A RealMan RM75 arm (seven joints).
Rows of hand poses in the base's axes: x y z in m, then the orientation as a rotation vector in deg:
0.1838 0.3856 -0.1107 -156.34 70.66 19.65
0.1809 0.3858 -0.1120 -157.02 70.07 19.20
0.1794 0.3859 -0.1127 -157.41 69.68 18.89
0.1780 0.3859 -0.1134 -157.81 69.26 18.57
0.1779 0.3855 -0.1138 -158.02 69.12 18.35
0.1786 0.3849 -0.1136 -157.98 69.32 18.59
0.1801 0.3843 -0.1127 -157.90 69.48 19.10
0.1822 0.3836 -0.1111 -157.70 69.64 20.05
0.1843 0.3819 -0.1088 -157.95 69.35 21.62
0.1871 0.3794 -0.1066 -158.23 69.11 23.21
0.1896 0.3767 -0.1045 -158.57 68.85 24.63
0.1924 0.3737 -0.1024 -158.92 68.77 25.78
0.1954 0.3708 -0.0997 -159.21 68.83 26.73
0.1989 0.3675 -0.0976 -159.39 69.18 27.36
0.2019 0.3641 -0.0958 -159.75 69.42 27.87
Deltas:
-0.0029 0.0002 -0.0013 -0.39 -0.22 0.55
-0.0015 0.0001 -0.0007 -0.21 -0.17 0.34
-0.0014 0.0000 -0.0007 -0.21 -0.17 0.36
-0.0001 -0.0004 -0.0004 -0.15 -0.11 0.14
0.0007 -0.0006 0.0002 -0.01 0.18 -0.11
0.0015 -0.0006 0.0009 0.08 0.34 -0.09
0.0021 -0.0007 0.0016 0.26 0.59 -0.11
0.0021 -0.0017 0.0023 0.16 1.02 0.33
0.0028 -0.0025 0.0022 0.11 1.06 0.32
0.0025 -0.0027 0.0021 0.03 0.96 0.34
0.0028 -0.0030 0.0021 -0.11 0.82 0.23
0.0030 -0.0029 0.0027 -0.15 0.70 0.13
0.0035 -0.0033 0.0021 -0.23 0.51 -0.09
0.0030 -0.0034 0.0018 -0.35 0.46 0.04

